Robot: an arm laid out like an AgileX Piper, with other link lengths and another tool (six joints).
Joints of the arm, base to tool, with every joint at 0 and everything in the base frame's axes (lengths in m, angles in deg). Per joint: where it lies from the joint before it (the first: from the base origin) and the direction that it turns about. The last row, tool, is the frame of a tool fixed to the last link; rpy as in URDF.
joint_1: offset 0.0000 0.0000 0.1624 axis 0 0 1
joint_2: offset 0.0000 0.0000 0.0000 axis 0 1 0
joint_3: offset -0.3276 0.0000 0.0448 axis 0 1 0
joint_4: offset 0.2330 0.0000 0.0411 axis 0.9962 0 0.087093
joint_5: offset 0.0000 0.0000 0.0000 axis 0 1 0
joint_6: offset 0.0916 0.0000 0.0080 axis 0.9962 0 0.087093
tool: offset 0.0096 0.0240 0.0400 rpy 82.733 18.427 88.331
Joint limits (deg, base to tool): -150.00..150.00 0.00..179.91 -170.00..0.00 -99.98..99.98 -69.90..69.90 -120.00..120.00
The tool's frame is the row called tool.
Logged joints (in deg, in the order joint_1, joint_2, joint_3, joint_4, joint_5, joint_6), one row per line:
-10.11 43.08 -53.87 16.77 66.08 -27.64
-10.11 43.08 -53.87 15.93 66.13 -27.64
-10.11 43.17 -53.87 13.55 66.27 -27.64
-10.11 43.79 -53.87 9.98 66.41 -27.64
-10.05 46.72 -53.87 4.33 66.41 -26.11
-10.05 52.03 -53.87 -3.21 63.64 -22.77
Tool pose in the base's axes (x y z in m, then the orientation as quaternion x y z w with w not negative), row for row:
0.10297 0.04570 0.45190 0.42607 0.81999 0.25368 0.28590
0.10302 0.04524 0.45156 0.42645 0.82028 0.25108 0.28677
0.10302 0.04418 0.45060 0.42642 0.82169 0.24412 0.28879
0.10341 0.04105 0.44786 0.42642 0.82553 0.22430 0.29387
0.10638 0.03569 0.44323 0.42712 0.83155 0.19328 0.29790
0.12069 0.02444 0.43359 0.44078 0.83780 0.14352 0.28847
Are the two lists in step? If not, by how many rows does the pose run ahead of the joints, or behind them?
The pose runs 1 row behind the joints: the pose in row i belongs to the joints in row i - 1.
